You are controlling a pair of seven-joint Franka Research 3 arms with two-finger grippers.
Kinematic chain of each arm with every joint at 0, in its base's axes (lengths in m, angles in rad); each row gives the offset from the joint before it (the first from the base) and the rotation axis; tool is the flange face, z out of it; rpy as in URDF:
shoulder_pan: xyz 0 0 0.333 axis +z
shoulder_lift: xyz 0 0 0 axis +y
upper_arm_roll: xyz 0 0 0.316 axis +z
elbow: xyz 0.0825 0 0 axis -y
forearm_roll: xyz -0.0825 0 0.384 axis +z
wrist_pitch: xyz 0 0 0 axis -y
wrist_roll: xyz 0.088 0 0 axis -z
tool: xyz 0 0 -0.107 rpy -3.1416 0 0
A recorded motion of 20 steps. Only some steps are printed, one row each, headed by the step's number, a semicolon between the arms.
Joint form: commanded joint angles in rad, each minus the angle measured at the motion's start. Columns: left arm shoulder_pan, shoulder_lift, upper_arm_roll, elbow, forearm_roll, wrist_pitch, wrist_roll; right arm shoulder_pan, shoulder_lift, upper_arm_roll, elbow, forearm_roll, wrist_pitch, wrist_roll.
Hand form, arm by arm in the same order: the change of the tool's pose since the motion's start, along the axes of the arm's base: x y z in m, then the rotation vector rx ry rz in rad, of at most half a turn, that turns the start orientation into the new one. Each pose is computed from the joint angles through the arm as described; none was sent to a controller.
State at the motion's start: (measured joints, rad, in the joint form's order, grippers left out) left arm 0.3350 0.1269 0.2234 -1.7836 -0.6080 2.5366 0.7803; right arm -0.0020 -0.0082 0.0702 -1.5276 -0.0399 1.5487 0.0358
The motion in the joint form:
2: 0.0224 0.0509 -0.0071 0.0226 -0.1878 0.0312 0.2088; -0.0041 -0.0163 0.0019 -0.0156 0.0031 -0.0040 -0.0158
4: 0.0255 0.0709 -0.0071 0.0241 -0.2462 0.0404 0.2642; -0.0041 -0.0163 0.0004 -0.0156 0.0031 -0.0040 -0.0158
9: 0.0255 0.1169 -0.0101 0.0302 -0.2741 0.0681 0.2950; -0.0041 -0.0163 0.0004 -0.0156 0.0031 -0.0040 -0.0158
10: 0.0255 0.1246 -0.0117 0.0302 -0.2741 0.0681 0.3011; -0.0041 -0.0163 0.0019 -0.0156 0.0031 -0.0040 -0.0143
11: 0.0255 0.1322 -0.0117 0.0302 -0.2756 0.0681 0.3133; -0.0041 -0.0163 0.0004 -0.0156 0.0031 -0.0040 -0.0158
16: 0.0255 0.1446 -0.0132 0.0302 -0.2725 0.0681 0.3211; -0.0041 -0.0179 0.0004 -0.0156 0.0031 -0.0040 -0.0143
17: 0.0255 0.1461 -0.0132 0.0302 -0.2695 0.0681 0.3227; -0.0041 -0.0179 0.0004 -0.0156 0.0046 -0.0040 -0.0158
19: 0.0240 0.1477 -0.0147 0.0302 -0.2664 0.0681 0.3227; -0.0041 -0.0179 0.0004 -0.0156 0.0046 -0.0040 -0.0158
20: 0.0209 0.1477 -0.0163 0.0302 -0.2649 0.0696 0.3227; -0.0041 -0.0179 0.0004 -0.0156 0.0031 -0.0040 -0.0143
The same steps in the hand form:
2: 0.0041 0.0171 -0.0188 0.0144 -0.0728 -0.0481; -0.0055 -0.0009 0.0012 0.0012 0.0041 0.0136
4: 0.0059 0.0215 -0.0307 0.0100 -0.0874 -0.0542; -0.0055 -0.0017 0.0012 0.0012 0.0041 0.0121
9: 0.0137 0.0259 -0.0552 0.0151 -0.0739 -0.0486; -0.0055 -0.0017 0.0012 0.0012 0.0041 0.0121
10: 0.0154 0.0255 -0.0603 0.0162 -0.0666 -0.0544; -0.0055 -0.0009 0.0012 0.0013 0.0040 0.0121
11: 0.0165 0.0259 -0.0653 0.0209 -0.0597 -0.0622; -0.0055 -0.0017 0.0012 0.0012 0.0041 0.0121
16: 0.0187 0.0258 -0.0735 0.0235 -0.0463 -0.0705; -0.0060 -0.0017 0.0021 0.0013 0.0024 0.0106
17: 0.0190 0.0258 -0.0744 0.0263 -0.0433 -0.0730; -0.0060 -0.0015 0.0021 0.0027 0.0025 0.0121
19: 0.0203 0.0243 -0.0755 0.0274 -0.0404 -0.0774; -0.0060 -0.0015 0.0021 0.0027 0.0025 0.0121
20: 0.0219 0.0218 -0.0754 0.0290 -0.0404 -0.0817; -0.0060 -0.0017 0.0021 0.0013 0.0024 0.0106

